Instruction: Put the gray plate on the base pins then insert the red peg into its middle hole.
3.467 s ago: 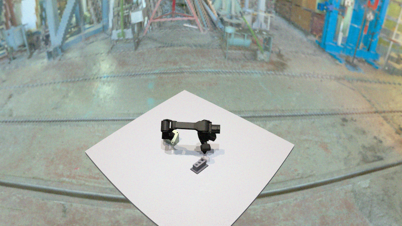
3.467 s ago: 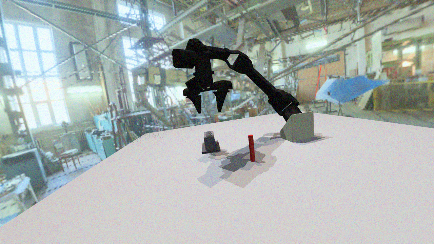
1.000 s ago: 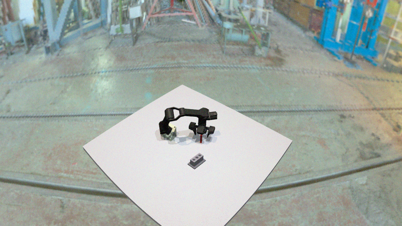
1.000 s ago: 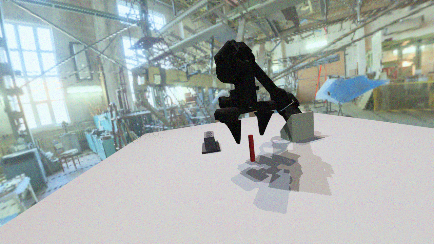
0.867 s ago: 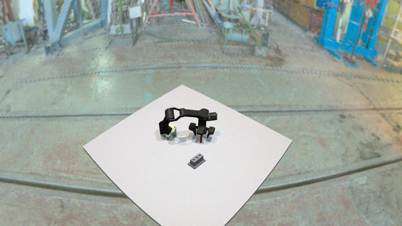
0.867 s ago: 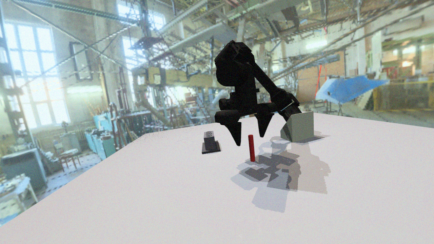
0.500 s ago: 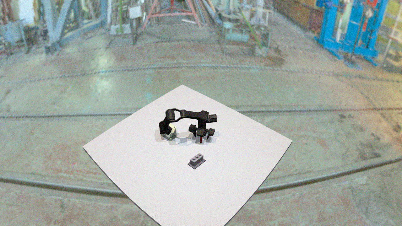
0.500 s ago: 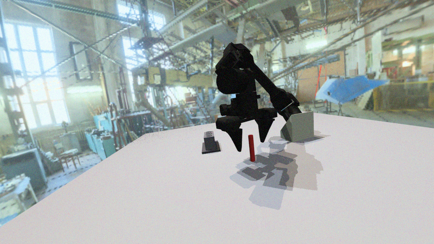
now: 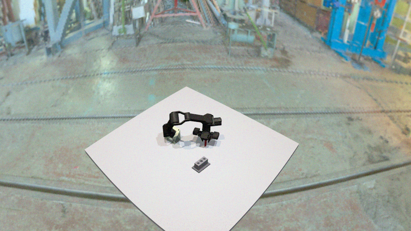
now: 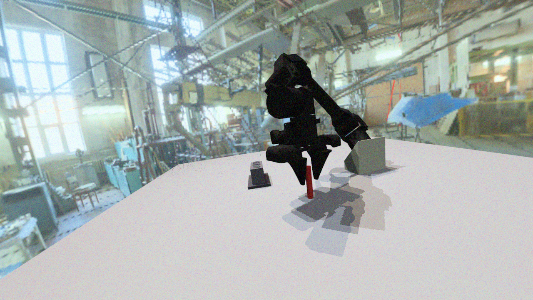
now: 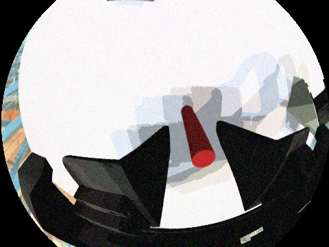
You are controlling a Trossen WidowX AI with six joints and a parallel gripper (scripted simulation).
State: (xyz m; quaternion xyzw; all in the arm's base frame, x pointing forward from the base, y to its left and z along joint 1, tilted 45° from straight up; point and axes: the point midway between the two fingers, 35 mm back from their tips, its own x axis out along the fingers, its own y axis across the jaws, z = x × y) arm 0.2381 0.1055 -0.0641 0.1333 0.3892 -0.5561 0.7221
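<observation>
The gray plate is 190 mm to the right of my gripper tip and 110 mm ahead of it. Round my gripper tip: red peg (right at my gripper tip); dark base (190 mm to the right, 110 mm ahead, 30 mm below).
</observation>
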